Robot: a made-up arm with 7 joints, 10 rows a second.
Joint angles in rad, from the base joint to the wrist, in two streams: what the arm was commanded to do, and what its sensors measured. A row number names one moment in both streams.
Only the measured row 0 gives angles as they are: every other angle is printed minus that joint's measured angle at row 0.
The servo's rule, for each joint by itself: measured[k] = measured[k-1] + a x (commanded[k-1-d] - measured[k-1]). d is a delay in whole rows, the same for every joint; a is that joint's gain. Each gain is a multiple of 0.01, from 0.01 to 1. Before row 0 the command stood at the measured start. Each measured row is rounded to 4 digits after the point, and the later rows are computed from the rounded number. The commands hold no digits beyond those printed.
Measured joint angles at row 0: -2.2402 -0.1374 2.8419 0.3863 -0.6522 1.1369 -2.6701
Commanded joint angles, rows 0 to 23: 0.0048 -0.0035 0.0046 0.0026 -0.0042 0.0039 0.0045; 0.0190 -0.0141 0.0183 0.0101 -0.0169 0.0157 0.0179; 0.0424 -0.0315 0.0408 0.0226 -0.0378 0.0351 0.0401; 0.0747 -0.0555 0.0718 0.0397 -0.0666 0.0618 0.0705; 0.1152 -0.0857 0.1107 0.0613 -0.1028 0.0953 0.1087; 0.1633 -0.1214 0.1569 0.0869 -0.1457 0.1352 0.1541; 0.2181 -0.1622 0.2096 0.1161 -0.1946 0.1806 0.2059; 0.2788 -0.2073 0.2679 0.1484 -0.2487 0.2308 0.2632; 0.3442 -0.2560 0.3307 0.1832 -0.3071 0.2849 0.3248; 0.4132 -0.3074 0.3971 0.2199 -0.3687 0.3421 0.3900; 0.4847 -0.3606 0.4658 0.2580 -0.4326 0.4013 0.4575; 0.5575 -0.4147 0.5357 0.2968 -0.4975 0.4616 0.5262; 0.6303 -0.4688 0.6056 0.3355 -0.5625 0.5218 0.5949; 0.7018 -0.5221 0.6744 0.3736 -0.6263 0.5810 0.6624; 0.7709 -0.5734 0.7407 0.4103 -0.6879 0.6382 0.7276; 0.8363 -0.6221 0.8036 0.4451 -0.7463 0.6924 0.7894; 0.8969 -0.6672 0.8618 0.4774 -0.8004 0.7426 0.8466; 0.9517 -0.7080 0.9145 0.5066 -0.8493 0.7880 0.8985; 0.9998 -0.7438 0.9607 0.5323 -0.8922 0.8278 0.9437; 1.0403 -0.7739 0.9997 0.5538 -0.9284 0.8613 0.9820; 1.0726 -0.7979 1.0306 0.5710 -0.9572 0.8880 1.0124; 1.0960 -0.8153 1.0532 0.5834 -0.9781 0.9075 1.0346; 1.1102 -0.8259 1.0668 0.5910 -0.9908 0.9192 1.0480; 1.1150 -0.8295 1.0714 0.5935 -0.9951 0.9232 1.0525
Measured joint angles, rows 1 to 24: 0.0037 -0.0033 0.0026 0.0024 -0.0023 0.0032 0.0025; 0.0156 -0.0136 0.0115 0.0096 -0.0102 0.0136 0.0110; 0.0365 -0.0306 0.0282 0.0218 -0.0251 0.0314 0.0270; 0.0663 -0.0543 0.0531 0.0386 -0.0475 0.0566 0.0509; 0.1044 -0.0841 0.0859 0.0599 -0.0774 0.0887 0.0827; 0.1503 -0.1195 0.1264 0.0853 -0.1143 0.1273 0.1220; 0.2032 -0.1601 0.1738 0.1143 -0.1577 0.1715 0.1681; 0.2622 -0.2049 0.2274 0.1464 -0.2068 0.2207 0.2204; 0.3262 -0.2534 0.2863 0.1810 -0.2610 0.2740 0.2778; 0.3941 -0.3047 0.3495 0.2176 -0.3192 0.3305 0.3395; 0.4648 -0.3578 0.4158 0.2556 -0.3804 0.3893 0.4044; 0.5371 -0.4119 0.4841 0.2943 -0.4436 0.4493 0.4714; 0.6098 -0.4660 0.5534 0.3330 -0.5078 0.5095 0.5393; 0.6816 -0.5193 0.6224 0.3712 -0.5718 0.5688 0.6070; 0.7513 -0.5707 0.6898 0.4080 -0.6345 0.6264 0.6733; 0.8176 -0.6195 0.7547 0.4429 -0.6949 0.6812 0.7372; 0.8795 -0.6648 0.8157 0.4753 -0.7519 0.7322 0.7974; 0.9358 -0.7058 0.8720 0.5047 -0.8045 0.7785 0.8530; 0.9857 -0.7419 0.9226 0.5306 -0.8519 0.8194 0.9029; 1.0283 -0.7723 0.9665 0.5524 -0.8932 0.8542 0.9464; 1.0629 -0.7966 1.0030 0.5699 -0.9278 0.8823 0.9827; 1.0887 -0.8144 1.0316 0.5826 -0.9550 0.9032 1.0112; 1.1055 -0.8253 1.0517 0.5905 -0.9743 0.9165 1.0314; 1.1129 -0.8293 1.0629 0.5933 -0.9855 0.9221 1.0430
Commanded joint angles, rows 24 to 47: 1.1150 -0.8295 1.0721 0.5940 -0.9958 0.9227 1.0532; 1.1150 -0.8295 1.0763 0.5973 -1.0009 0.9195 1.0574; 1.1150 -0.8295 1.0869 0.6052 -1.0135 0.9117 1.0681; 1.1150 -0.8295 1.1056 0.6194 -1.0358 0.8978 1.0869; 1.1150 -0.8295 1.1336 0.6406 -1.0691 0.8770 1.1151; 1.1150 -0.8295 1.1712 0.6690 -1.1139 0.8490 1.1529; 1.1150 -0.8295 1.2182 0.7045 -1.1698 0.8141 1.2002; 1.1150 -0.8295 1.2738 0.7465 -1.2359 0.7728 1.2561; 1.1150 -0.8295 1.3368 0.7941 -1.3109 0.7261 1.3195; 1.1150 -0.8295 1.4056 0.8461 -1.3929 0.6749 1.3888; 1.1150 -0.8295 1.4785 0.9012 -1.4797 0.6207 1.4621; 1.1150 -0.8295 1.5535 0.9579 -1.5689 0.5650 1.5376; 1.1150 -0.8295 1.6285 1.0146 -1.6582 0.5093 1.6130; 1.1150 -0.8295 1.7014 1.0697 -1.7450 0.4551 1.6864; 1.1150 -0.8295 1.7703 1.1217 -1.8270 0.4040 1.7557; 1.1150 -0.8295 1.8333 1.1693 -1.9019 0.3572 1.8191; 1.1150 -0.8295 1.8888 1.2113 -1.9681 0.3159 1.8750; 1.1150 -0.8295 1.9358 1.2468 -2.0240 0.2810 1.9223; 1.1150 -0.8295 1.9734 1.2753 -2.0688 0.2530 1.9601; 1.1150 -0.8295 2.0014 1.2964 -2.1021 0.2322 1.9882; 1.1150 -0.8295 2.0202 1.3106 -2.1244 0.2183 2.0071; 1.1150 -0.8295 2.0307 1.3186 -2.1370 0.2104 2.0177; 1.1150 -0.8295 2.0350 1.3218 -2.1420 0.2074 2.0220; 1.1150 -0.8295 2.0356 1.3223 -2.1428 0.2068 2.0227
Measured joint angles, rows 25 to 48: 1.1145 -0.8295 1.0681 0.5940 -0.9911 0.9226 1.0486; 1.1149 -0.8295 1.0728 0.5971 -0.9964 0.9200 1.0534; 1.1150 -0.8295 1.0808 0.6047 -1.0056 0.9131 1.0615; 1.1150 -0.8295 1.0949 0.6185 -1.0219 0.9004 1.0755; 1.1150 -0.8295 1.1170 0.6393 -1.0474 0.8810 1.0973; 1.1150 -0.8295 1.1479 0.6672 -1.0833 0.8544 1.1279; 1.1150 -0.8295 1.1880 0.7023 -1.1300 0.8210 1.1677; 1.1150 -0.8295 1.2369 0.7438 -1.1872 0.7810 1.2163; 1.1150 -0.8295 1.2938 0.7911 -1.2540 0.7354 1.2731; 1.1150 -0.8295 1.3575 0.8428 -1.3290 0.6852 1.3367; 1.1150 -0.8295 1.4265 0.8977 -1.4104 0.6317 1.4057; 1.1150 -0.8295 1.4989 0.9543 -1.4960 0.5763 1.4782; 1.1150 -0.8295 1.5728 1.0110 -1.5836 0.5207 1.5523; 1.1150 -0.8295 1.6461 1.0662 -1.6708 0.4663 1.6261; 1.1150 -0.8295 1.7169 1.1184 -1.7551 0.4146 1.6974; 1.1150 -0.8295 1.7832 1.1662 -1.8344 0.3670 1.7643; 1.1150 -0.8295 1.8434 1.2086 -1.9066 0.3246 1.8252; 1.1150 -0.8295 1.8961 1.2445 -1.9700 0.2884 1.8786; 1.1150 -0.8295 1.9402 1.2735 -2.0234 0.2590 1.9234; 1.1150 -0.8295 1.9751 1.2950 -2.0659 0.2368 1.9590; 1.1150 -0.8295 2.0008 1.3097 -2.0975 0.2214 1.9855; 1.1150 -0.8295 2.0178 1.3181 -2.1188 0.2123 2.0032; 1.1150 -0.8295 2.0276 1.3216 -2.1313 0.2082 2.0135; 1.1150 -0.8295 2.0322 1.3223 -2.1375 0.2070 2.0186
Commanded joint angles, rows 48 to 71: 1.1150 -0.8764 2.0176 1.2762 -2.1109 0.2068 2.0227; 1.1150 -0.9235 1.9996 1.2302 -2.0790 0.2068 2.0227; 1.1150 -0.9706 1.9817 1.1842 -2.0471 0.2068 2.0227; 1.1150 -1.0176 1.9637 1.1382 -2.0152 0.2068 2.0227; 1.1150 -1.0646 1.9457 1.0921 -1.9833 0.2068 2.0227; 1.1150 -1.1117 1.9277 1.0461 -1.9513 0.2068 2.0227; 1.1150 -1.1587 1.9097 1.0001 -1.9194 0.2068 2.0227; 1.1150 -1.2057 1.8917 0.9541 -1.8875 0.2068 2.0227; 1.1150 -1.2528 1.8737 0.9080 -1.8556 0.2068 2.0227; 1.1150 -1.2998 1.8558 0.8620 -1.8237 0.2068 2.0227; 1.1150 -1.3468 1.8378 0.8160 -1.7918 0.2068 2.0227; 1.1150 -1.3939 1.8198 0.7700 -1.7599 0.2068 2.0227; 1.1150 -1.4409 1.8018 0.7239 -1.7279 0.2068 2.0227; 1.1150 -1.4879 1.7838 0.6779 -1.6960 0.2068 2.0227; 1.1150 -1.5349 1.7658 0.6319 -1.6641 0.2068 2.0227; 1.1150 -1.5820 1.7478 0.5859 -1.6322 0.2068 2.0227; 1.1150 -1.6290 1.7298 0.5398 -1.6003 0.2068 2.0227; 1.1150 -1.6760 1.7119 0.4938 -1.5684 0.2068 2.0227; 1.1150 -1.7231 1.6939 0.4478 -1.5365 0.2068 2.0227; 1.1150 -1.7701 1.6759 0.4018 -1.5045 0.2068 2.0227; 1.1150 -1.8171 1.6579 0.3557 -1.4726 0.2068 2.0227; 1.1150 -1.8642 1.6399 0.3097 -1.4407 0.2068 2.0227; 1.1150 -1.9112 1.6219 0.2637 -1.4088 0.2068 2.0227; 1.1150 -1.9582 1.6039 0.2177 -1.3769 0.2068 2.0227
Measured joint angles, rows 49 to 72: 1.1150 -0.8741 2.0239 1.2790 -2.1231 0.2068 2.0209; 1.1150 -0.9210 2.0100 1.2331 -2.0993 0.2068 2.0219; 1.1150 -0.9681 1.9939 1.1871 -2.0711 0.2068 2.0223; 1.1150 -1.0151 1.9767 1.1411 -2.0409 0.2068 2.0225; 1.1150 -1.0621 1.9590 1.0950 -2.0098 0.2068 2.0226; 1.1150 -1.1092 1.9412 1.0490 -1.9782 0.2068 2.0227; 1.1150 -1.1562 1.9232 1.0030 -1.9464 0.2068 2.0227; 1.1150 -1.2032 1.9052 0.9570 -1.9146 0.2068 2.0227; 1.1150 -1.2503 1.8872 0.9109 -1.8827 0.2068 2.0227; 1.1150 -1.2973 1.8693 0.8649 -1.8508 0.2068 2.0227; 1.1150 -1.3443 1.8513 0.8189 -1.8189 0.2068 2.0227; 1.1150 -1.3914 1.8333 0.7729 -1.7870 0.2068 2.0227; 1.1150 -1.4384 1.8153 0.7268 -1.7551 0.2068 2.0227; 1.1150 -1.4854 1.7973 0.6808 -1.7232 0.2068 2.0227; 1.1150 -1.5324 1.7793 0.6348 -1.6913 0.2068 2.0227; 1.1150 -1.5795 1.7613 0.5888 -1.6594 0.2068 2.0227; 1.1150 -1.6265 1.7433 0.5427 -1.6275 0.2068 2.0227; 1.1150 -1.6735 1.7254 0.4967 -1.5956 0.2068 2.0227; 1.1150 -1.7206 1.7074 0.4507 -1.5637 0.2068 2.0227; 1.1150 -1.7676 1.6894 0.4047 -1.5317 0.2068 2.0227; 1.1150 -1.8146 1.6714 0.3586 -1.4998 0.2068 2.0227; 1.1150 -1.8617 1.6534 0.3126 -1.4679 0.2068 2.0227; 1.1150 -1.9087 1.6354 0.2666 -1.4360 0.2068 2.0227; 1.1150 -1.9557 1.6174 0.2206 -1.4041 0.2068 2.0227
